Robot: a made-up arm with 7 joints.
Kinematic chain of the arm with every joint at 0, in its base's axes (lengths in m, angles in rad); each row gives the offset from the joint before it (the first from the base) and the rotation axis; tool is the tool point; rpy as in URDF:
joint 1: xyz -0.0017 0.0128 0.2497 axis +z
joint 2: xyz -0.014 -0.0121 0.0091 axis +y
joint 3: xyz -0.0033 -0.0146 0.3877 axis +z
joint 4: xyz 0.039 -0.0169 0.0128 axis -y
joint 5: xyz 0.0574 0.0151 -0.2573 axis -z
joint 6: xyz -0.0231 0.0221 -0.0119 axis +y
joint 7: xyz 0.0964 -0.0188 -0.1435 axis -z
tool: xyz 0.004 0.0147 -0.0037 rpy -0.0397 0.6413 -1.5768
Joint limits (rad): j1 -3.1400..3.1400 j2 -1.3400..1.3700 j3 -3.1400..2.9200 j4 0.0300..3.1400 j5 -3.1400..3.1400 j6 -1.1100..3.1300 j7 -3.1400..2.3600
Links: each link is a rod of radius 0.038 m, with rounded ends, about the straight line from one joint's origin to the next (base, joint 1, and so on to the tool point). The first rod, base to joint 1, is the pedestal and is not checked.
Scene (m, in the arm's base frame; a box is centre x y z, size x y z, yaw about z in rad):
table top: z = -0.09
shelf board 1: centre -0.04 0.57 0 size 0.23 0.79 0.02 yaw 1.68
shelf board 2: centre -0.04 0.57 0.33 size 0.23 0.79 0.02 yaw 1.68
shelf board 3: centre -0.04 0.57 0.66 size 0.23 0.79 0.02 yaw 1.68
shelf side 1: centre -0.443 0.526 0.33 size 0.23 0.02 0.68 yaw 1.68
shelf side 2: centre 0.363 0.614 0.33 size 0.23 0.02 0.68 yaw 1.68
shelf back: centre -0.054 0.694 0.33 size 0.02 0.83 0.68 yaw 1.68
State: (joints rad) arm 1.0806 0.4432 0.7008 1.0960 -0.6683 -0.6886 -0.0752
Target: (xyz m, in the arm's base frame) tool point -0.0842 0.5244 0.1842
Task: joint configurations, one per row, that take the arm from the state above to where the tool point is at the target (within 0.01 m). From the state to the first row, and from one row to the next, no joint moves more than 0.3 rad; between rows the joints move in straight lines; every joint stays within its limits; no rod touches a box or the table.
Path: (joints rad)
1: 1.0007 0.2086 0.6056 0.8301 -0.7710 -0.8506 -0.0795
2: 0.9208 -0.0260 0.5104 0.5643 -0.8736 -1.0126 -0.0838
3: 0.9572 0.2475 0.4986 0.4994 -0.8369 -0.8193 -0.0915
4: 0.9937 0.5210 0.4867 0.4346 -0.8002 -0.6260 -0.0992
5: 1.0302 0.7945 0.4749 0.3697 -0.7635 -0.4327 -0.1069
6: 1.0900 0.8586 0.4869 0.5828 -0.7158 -0.4545 -0.0984
7: 1.1499 0.9227 0.4990 0.7958 -0.6682 -0.4764 -0.0899
8: 1.2097 0.9867 0.5111 1.0088 -0.6205 -0.4982 -0.0814

